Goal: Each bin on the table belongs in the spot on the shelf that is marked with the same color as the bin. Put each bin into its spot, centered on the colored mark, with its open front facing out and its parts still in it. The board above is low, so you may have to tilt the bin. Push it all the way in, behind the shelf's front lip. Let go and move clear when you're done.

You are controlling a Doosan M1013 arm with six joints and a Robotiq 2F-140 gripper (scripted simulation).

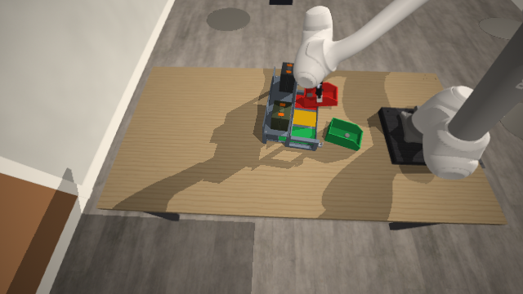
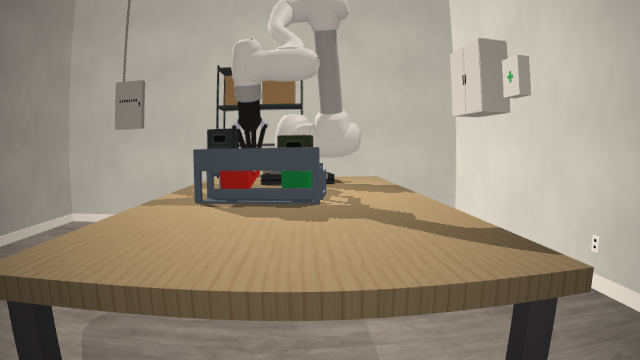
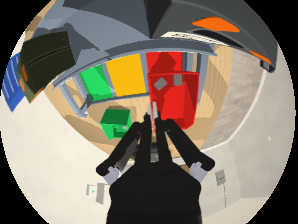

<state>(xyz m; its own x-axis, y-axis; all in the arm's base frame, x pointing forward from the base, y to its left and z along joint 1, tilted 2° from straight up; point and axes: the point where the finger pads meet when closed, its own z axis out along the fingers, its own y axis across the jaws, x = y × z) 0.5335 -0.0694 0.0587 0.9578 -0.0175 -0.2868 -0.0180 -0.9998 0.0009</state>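
My gripper is now 50 mm to the left of the red bin, 40 mm above it and 10 mm past it. The rest, counted from my hand: green bin: 160 mm to the left, 150 mm behind, 80 mm below.
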